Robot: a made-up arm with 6 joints.
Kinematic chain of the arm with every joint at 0, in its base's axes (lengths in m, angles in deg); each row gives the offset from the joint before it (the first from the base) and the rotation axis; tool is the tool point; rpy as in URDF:
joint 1: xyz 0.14 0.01 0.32 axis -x
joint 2: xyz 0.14 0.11 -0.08 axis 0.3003 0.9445 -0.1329
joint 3: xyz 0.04 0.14 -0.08 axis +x
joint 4: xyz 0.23 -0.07 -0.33 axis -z
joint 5: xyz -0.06 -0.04 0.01 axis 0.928 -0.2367 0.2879
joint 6: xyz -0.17 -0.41 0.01 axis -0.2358 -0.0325 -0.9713
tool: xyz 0.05 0.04 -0.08 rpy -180 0 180
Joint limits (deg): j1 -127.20..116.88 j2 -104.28..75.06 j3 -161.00..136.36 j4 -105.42..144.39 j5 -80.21..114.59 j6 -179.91..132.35
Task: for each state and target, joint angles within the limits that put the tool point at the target. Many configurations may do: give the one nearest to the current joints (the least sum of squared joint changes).
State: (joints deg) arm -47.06 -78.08 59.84 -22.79 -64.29 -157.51
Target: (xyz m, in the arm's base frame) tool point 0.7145 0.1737 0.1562
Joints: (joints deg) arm -47.67 -69.57 68.32 -22.20 -54.60 -156.90
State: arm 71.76 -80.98 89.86 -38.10 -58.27 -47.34
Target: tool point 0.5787 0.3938 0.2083
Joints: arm 82.67 -104.28 47.08 -75.10 -66.36 -35.36
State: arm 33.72 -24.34 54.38 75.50 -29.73 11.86
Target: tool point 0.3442 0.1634 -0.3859
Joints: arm 26.17 -39.28 53.63 70.61 2.12 11.74
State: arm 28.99 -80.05 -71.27 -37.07 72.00 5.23
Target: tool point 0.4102 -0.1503 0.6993
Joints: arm 27.70 -78.07 -89.96 -49.11 112.27 -3.40
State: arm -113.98 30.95 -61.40 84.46 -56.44 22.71
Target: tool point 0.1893 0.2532 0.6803
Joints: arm -98.95 22.76 -66.43 91.39 -56.05 19.72
